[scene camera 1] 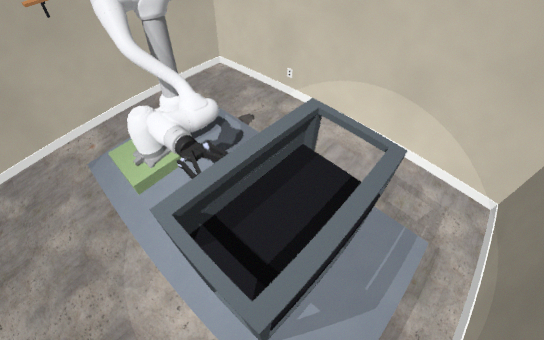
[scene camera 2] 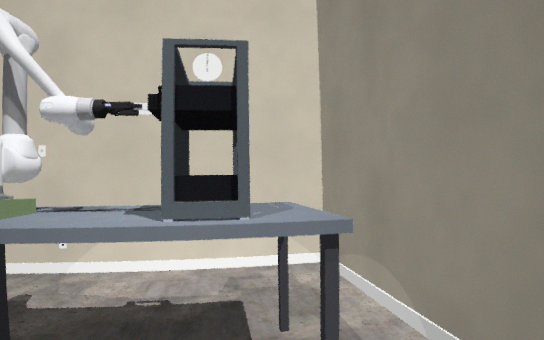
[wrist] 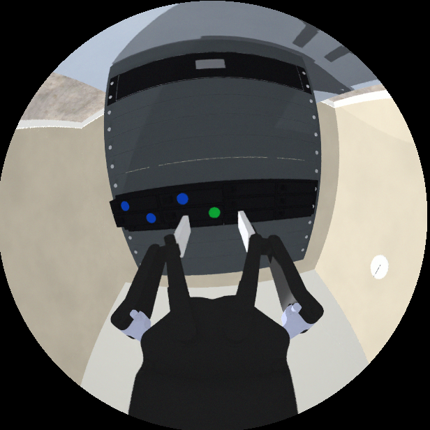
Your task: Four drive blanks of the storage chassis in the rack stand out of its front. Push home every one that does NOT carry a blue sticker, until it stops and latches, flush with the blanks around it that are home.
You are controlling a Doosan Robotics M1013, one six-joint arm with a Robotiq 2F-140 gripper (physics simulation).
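Where they show: arm's base, origin of its link: (scene camera 1: 154, 152).
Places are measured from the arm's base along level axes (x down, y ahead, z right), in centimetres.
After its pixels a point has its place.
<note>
The black storage chassis (scene camera 1: 295, 200) @(x -39.8, y 89.0, z 7.9 cm) (scene camera 2: 206, 107) @(x -32.0, y 86.3, z 34.3 cm) (wrist: 295, 197) sits in the grey rack (scene camera 1: 240, 155) @(x -55.2, y 77.3, z 14.1 cm) (scene camera 2: 168, 150) @(x -16.9, y 73.7, z 35.2 cm) (wrist: 215, 120). In the wrist view its front carries a left blue sticker (wrist: 125, 205), a lower blue sticker (wrist: 151, 218), an upper blue sticker (wrist: 182, 199) and a green sticker (wrist: 214, 212). Black blanks (scene camera 2: 154, 103) @(x -33.4, y 68.9, z 30.9 cm) stand out of the front in scene camera 2; the dark faces hide exactly which. My gripper (scene camera 1: 207, 165) (scene camera 2: 144, 109) @(x -35.9, y 67.8, z 10.6 cm) (wrist: 213, 221) is partly open and empty. Its pale fingertips are close in front of the chassis, either side of the green sticker in the wrist view; contact cannot be told.
The rack stands on a blue-grey table (scene camera 1: 155, 240) @(x 6.5, y 37.2, z 33.6 cm) (scene camera 2: 100, 227) @(x 6.5, y 53.7, z 42.8 cm). A second black unit (scene camera 2: 206, 188) @(x -4.1, y 86.2, z 33.8 cm) (wrist: 255, 67) is low in the rack. A green block (scene camera 1: 125, 167) @(x -0.3, y -4.7, z 17.0 cm) (scene camera 2: 17, 207) @(x 2.9, y 13.9, z 0.3 cm) lies under the arm's base. A white disc (scene camera 2: 207, 67) (wrist: 379, 267) shows beyond the rack.
</note>
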